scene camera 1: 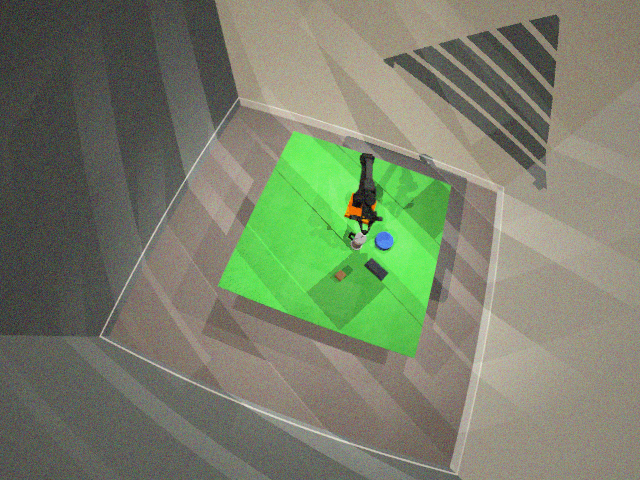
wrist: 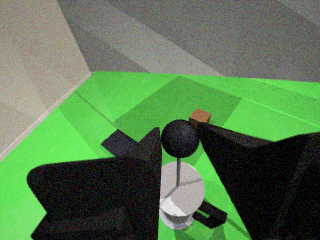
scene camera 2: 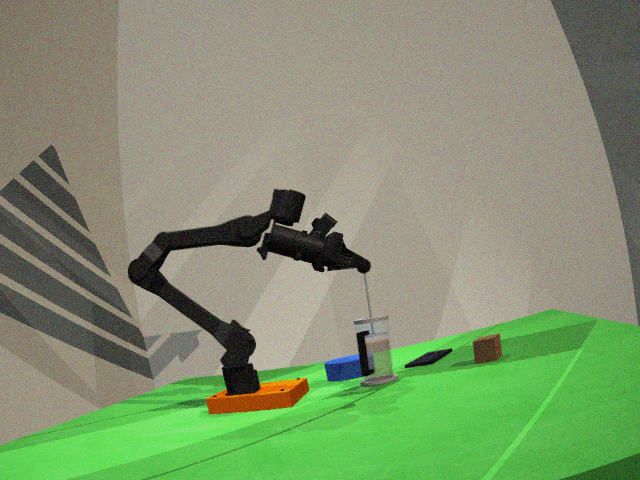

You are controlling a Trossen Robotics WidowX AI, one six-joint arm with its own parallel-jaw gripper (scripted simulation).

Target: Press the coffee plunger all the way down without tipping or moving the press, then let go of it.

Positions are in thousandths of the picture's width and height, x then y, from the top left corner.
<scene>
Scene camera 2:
my gripper: 573, 549
glass coffee press: 585, 720
blue round disc: 540, 768
small brown cube: 763, 726
</scene>
